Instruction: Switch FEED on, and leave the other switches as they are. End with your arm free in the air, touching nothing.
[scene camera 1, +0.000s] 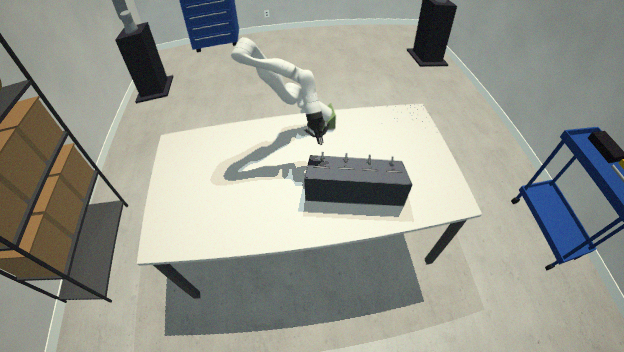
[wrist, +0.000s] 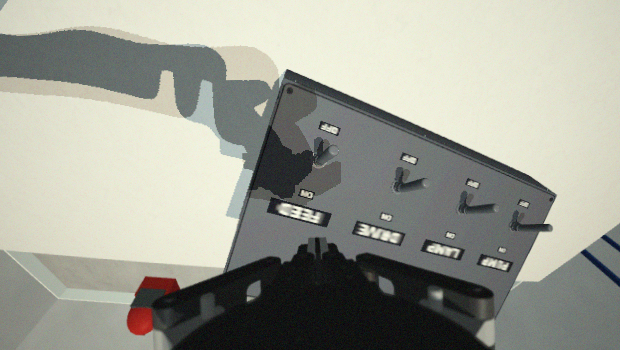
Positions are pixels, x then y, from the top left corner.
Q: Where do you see a dark grey switch box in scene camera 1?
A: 356, 181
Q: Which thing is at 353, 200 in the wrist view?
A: A dark grey switch box.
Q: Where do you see my gripper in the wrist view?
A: At 317, 250
